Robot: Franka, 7 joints.
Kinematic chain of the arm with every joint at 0, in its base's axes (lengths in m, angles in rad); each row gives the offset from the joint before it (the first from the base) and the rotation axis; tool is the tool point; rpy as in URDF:
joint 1: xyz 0 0 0.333 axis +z
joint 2: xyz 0 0 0 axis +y
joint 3: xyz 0 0 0.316 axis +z
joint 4: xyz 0.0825 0 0 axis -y
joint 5: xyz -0.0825 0 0.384 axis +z
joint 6: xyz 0 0 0 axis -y
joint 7: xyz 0.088 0 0 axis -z
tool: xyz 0 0 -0.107 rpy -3.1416 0 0
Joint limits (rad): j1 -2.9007..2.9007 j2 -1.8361..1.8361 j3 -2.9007..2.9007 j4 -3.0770..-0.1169 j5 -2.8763..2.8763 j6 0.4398..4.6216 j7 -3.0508..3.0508
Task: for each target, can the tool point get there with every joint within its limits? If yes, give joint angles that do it. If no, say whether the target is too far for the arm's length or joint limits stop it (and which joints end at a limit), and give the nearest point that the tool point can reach.
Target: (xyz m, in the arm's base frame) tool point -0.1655 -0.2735 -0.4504
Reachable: no: joint limits stop it (at a limit: joint 2) | nearest point -0.1628 -0.2690 -0.3599 | short by 0.091 m
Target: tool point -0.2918 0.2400 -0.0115
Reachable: yes | joints 2.3876 0.8279 -0.1045 -2.4418 -0.8763 3.2717 -0.2104
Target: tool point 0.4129 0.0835 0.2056
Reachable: yes | joints 1.7075 -1.5189 -2.0278 -2.7017 2.4399 1.5068 -1.3436
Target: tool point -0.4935 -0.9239 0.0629
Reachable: no: too far | nearest point -0.3914 -0.7327 0.1188 | short by 0.224 m
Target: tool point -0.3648 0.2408 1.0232
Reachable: yes | joints -1.3778 0.0118 -2.4243 -1.1067 -0.3114 3.1835 2.5289
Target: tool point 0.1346 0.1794 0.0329
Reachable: yes | joints -0.4238 -1.2432 2.4590 -2.7800 0.2745 2.4680 -0.7962
